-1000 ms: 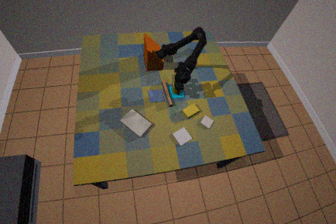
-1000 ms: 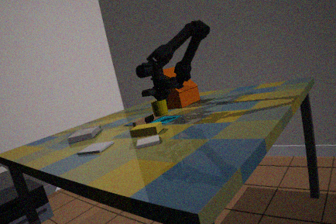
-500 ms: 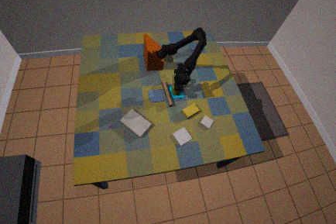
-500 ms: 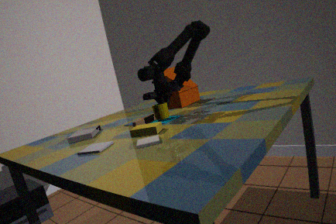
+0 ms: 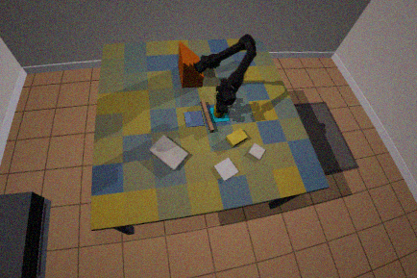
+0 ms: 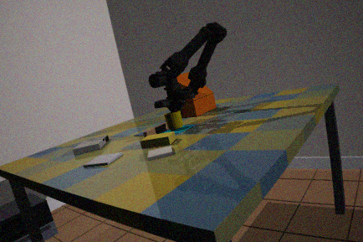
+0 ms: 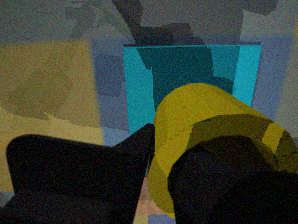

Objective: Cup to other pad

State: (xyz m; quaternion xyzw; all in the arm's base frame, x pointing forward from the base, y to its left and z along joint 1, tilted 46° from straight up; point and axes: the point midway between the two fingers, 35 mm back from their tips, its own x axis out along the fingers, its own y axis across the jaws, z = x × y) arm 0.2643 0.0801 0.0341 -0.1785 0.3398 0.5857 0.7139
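My gripper tip is now 2 cm short of the yellow cup and 1 cm to the left of it. The rest, counted from my gripper tip: wooden stick: 3 cm ahead, 8 cm to the right, 3 cm below; then cyan pad: 3 cm ahead, 5 cm below; then blue pad: 3 cm ahead, 17 cm to the right, 5 cm below.
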